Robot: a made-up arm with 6 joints. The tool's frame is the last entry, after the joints. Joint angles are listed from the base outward.
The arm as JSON. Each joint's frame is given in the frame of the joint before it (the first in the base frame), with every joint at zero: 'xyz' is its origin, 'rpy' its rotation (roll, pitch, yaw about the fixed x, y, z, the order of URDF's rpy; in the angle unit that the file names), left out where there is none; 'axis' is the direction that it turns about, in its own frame. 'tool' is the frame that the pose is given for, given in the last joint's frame.
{
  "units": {
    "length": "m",
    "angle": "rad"
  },
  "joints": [
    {
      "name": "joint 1",
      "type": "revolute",
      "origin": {
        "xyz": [
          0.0,
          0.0,
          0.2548
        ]
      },
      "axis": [
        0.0,
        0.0,
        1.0
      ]
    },
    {
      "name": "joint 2",
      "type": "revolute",
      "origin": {
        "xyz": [
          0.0,
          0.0,
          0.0
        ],
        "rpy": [
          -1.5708,
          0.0,
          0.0
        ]
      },
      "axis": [
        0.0,
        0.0,
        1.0
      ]
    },
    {
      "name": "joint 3",
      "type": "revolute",
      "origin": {
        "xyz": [
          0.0,
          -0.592,
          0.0
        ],
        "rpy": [
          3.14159,
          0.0,
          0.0
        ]
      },
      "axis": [
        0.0,
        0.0,
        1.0
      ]
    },
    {
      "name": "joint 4",
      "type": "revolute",
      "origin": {
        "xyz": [
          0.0,
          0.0,
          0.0
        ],
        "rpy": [
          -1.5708,
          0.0,
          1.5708
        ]
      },
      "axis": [
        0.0,
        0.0,
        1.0
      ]
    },
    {
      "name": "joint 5",
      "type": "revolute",
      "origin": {
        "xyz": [
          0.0,
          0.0,
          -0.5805
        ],
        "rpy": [
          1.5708,
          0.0,
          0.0
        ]
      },
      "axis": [
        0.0,
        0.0,
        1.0
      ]
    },
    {
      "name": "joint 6",
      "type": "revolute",
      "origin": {
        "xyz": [
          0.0,
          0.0,
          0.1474
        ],
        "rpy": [
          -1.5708,
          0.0,
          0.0
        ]
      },
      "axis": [
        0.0,
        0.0,
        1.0
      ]
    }
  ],
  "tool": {
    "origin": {
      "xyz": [
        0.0,
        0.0,
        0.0
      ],
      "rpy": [
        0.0,
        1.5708,
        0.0
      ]
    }
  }
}
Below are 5 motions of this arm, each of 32 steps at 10 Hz.
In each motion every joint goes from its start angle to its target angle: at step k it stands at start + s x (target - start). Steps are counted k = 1, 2, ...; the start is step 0. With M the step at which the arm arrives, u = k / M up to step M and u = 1 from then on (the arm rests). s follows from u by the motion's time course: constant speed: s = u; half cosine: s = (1 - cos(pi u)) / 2; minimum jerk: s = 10 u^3 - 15 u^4 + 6 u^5.
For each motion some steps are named. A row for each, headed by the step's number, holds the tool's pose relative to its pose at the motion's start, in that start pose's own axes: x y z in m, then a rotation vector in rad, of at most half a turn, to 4 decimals.
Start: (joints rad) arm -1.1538 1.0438 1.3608 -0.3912 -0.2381 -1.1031
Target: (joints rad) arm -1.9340 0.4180 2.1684 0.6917 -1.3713 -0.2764
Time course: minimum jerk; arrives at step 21
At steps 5, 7, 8, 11, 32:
5: -0.0536 0.1126 0.0838 -0.1903 -0.0673 0.0110
7: -0.1508 0.2540 0.1726 -0.4316 -0.1858 -0.0039
8: -0.2263 0.3391 0.2145 -0.5772 -0.2772 -0.0313
11: -0.5386 0.5890 0.2558 -0.9941 -0.6675 -0.2308
32: -1.0531 0.7830 -0.0523 -1.1710 -1.4707 -0.8324

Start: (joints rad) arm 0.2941 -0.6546 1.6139 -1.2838 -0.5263 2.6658
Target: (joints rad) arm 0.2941 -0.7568 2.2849 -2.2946 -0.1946 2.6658
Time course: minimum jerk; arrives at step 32
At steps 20, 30, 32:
20: -0.0189 -0.3500 0.1837 0.4300 -0.2115 -0.7992
30: -0.0838 -0.4705 0.2766 0.6172 -0.3888 -1.0045
32: -0.0844 -0.4714 0.2774 0.6187 -0.3905 -1.0059

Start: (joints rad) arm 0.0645 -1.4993 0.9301 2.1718 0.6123 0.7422
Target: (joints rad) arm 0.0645 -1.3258 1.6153 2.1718 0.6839 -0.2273
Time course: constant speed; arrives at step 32
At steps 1, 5, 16, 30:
1: -0.0023 -0.0020 -0.0060 0.0227 0.0123 -0.0035
5: -0.0125 -0.0106 -0.0287 0.1132 0.0600 -0.0212
16: -0.0497 -0.0377 -0.0815 0.3588 0.1782 -0.0978
30: -0.1139 -0.0784 -0.1252 0.6603 0.2908 -0.2484

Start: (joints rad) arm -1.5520 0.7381 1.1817 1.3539 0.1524 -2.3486
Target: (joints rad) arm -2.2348 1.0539 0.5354 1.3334 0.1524 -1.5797
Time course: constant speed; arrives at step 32
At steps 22, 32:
22: -0.2039 -0.6286 0.1443 -0.4596 0.1626 -0.7954
32: -0.4460 -0.8374 0.2014 -0.5246 0.3290 -1.1209

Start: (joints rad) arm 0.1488 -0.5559 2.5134 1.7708 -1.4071 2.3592
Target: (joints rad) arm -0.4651 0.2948 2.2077 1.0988 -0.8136 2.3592
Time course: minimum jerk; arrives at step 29
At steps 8, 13, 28, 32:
8: -0.0862 -0.0569 0.1004 -0.1208 0.0562 -0.2016
13: -0.2310 -0.1218 0.3477 -0.3806 0.1381 -0.5746
28: -0.2546 -0.0352 0.9660 -0.9938 0.1178 -1.1257
32: -0.2545 -0.0350 0.9664 -0.9942 0.1177 -1.1259

